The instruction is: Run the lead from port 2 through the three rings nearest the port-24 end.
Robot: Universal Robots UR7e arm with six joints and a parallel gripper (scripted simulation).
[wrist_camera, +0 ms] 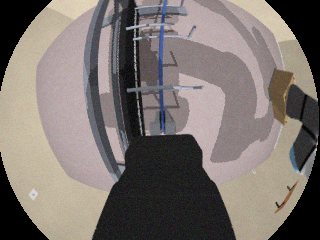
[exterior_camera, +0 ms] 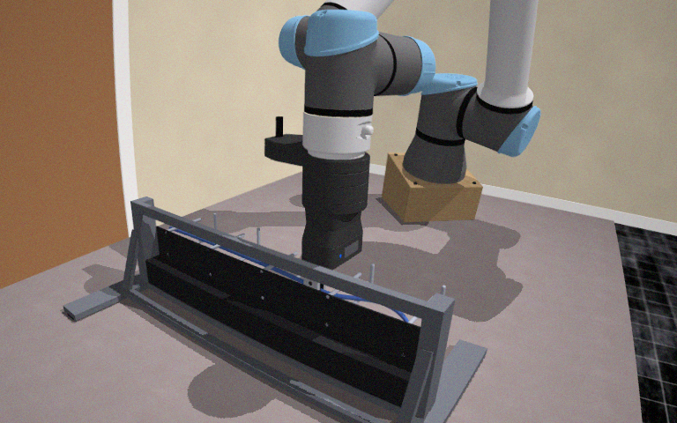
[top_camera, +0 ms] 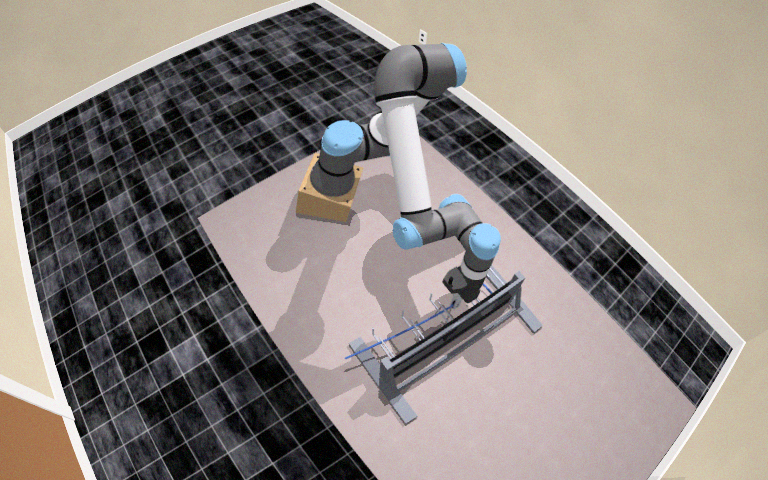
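The rack is 60 mm ahead of my hand, 50 mm to the right of it and 10 mm below it.
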